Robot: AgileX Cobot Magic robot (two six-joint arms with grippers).
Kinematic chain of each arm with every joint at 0, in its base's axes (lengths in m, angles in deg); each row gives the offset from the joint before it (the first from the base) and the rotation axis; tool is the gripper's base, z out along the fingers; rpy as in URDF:
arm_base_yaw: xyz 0 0 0.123 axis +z
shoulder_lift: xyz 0 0 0 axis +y
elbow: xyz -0.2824 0 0.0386 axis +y
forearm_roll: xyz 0.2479 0 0.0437 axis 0.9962 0 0.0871
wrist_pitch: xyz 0 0 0 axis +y
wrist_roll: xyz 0.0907 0 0.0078 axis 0.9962 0 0.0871
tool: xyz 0 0 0 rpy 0 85 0
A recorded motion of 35 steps. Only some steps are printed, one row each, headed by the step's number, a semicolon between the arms.
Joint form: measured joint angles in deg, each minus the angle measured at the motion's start. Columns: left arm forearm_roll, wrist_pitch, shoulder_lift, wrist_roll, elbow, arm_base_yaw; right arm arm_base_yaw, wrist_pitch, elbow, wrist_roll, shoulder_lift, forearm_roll.
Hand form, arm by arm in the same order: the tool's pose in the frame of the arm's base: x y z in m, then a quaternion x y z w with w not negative. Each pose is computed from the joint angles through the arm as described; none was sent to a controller.
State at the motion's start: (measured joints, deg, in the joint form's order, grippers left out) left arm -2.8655 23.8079 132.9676 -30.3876 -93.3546 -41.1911; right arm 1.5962 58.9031 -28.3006 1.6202 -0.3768 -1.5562
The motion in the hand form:
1: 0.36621 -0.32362 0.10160 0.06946 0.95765 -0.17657 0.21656; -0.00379 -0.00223 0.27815 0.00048 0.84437 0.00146 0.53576
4: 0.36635 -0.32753 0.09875 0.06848 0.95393 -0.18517 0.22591; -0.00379 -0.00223 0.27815 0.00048 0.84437 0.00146 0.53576
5: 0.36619 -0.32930 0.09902 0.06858 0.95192 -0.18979 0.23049; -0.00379 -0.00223 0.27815 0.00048 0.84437 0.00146 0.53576
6: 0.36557 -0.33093 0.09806 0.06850 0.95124 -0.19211 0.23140; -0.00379 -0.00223 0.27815 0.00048 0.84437 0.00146 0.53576
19: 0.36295 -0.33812 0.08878 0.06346 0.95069 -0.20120 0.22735; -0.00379 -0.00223 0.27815 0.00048 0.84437 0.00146 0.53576
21: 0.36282 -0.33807 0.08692 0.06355 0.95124 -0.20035 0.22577; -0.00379 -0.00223 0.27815 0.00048 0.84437 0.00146 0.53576
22: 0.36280 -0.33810 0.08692 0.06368 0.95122 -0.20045 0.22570; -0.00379 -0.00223 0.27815 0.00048 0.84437 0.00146 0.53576
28: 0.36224 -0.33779 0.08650 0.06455 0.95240 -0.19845 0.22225; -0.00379 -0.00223 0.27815 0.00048 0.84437 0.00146 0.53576
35: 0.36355 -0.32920 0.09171 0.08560 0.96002 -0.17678 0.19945; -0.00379 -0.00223 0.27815 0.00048 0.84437 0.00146 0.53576
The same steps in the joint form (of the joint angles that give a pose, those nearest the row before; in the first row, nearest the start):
1: 0.00 -0.81 0.13 -0.26 -0.15 -0.07; 0.00 0.00 0.00 0.00 0.00 0.00
4: -0.01 -2.85 0.71 -0.63 -0.21 -0.42; 0.00 0.00 0.00 0.00 0.00 0.00
5: -0.15 -3.68 0.76 -0.63 -0.21 -0.58; 0.00 0.00 0.00 0.00 0.00 0.00
6: -0.31 -4.06 0.94 -0.68 -0.27 -0.76; 0.00 0.00 0.00 0.00 0.00 0.00
19: -1.95 -5.30 2.47 -0.58 -0.85 -1.50; 0.00 0.00 0.00 0.00 0.00 0.00
21: -2.07 -5.30 2.69 -0.47 -0.85 -1.50; 0.00 0.00 0.00 0.00 0.00 0.00
22: -2.13 -5.30 2.69 -0.40 -0.85 -1.50; 0.00 0.00 0.00 0.00 0.00 0.00
28: -2.30 -4.82 2.69 -0.18 -0.85 -1.50; 0.00 0.00 0.00 0.00 0.00 0.00
35: -3.37 0.35 1.80 3.88 -1.27 -0.50; 0.00 0.00 0.00 0.00 0.00 0.00

